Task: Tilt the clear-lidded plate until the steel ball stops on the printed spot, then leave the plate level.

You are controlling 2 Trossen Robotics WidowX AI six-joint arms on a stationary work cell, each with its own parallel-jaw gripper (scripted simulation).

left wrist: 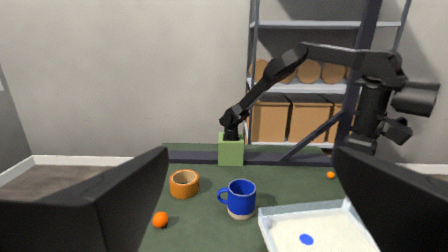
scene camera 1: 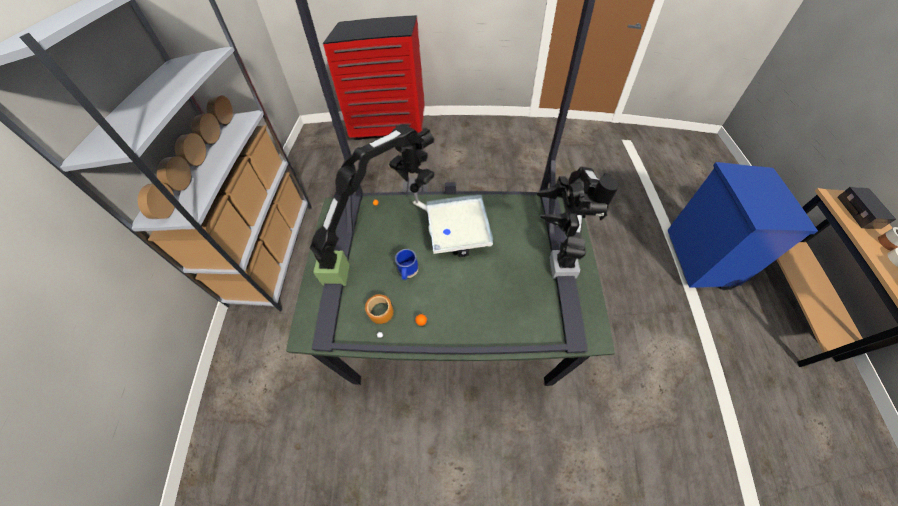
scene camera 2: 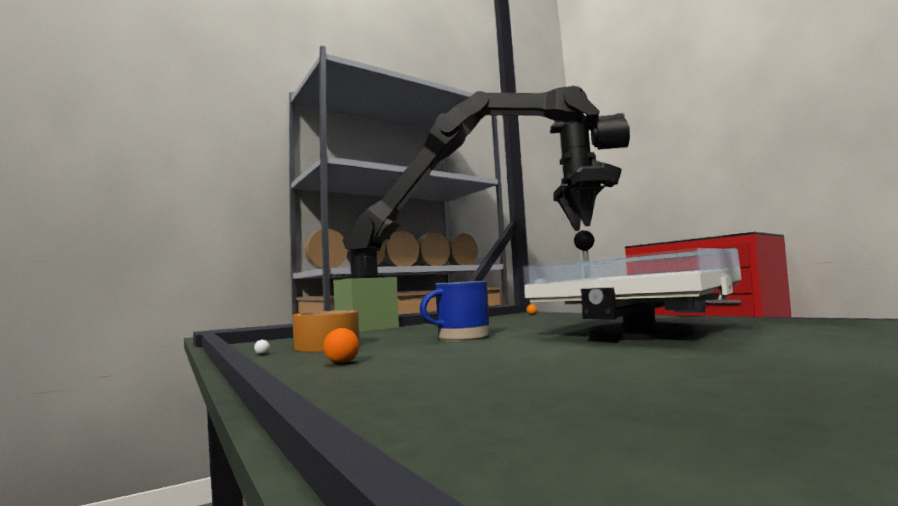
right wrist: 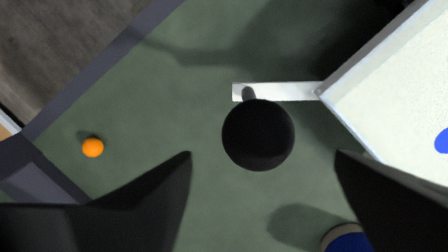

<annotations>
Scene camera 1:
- my left gripper: 538,204
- my right gripper: 413,184
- clear-lidded plate: 458,223
</annotations>
